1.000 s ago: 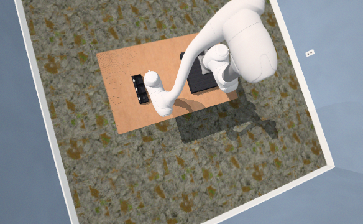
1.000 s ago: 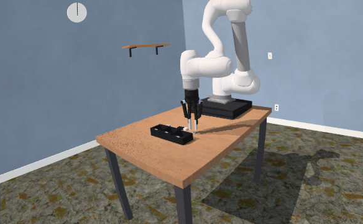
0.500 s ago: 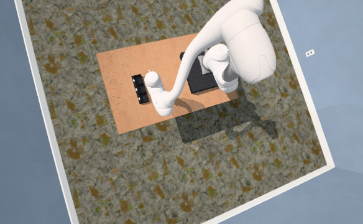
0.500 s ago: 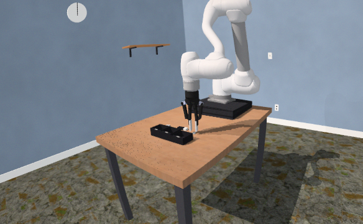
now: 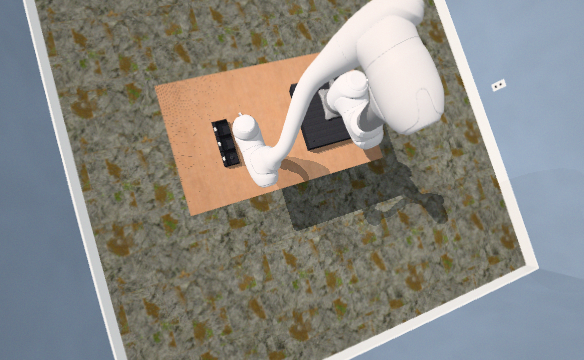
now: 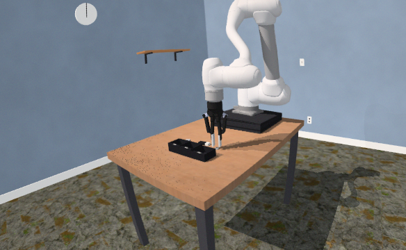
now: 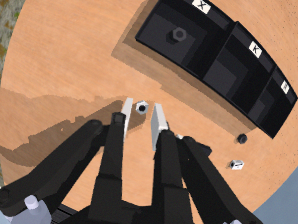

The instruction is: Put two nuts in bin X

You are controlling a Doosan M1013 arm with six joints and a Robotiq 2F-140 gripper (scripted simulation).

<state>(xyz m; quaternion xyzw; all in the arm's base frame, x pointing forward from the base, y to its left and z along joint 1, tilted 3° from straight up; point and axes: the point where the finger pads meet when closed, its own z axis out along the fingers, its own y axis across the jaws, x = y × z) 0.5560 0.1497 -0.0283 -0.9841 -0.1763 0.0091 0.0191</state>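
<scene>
Now: the pale nut 5 cm below my hand. Round my hand: white piece (21 cm to the right, 4 cm below); black bin row (12 cm ahead, 7 cm to the right, 3 cm below).
</scene>
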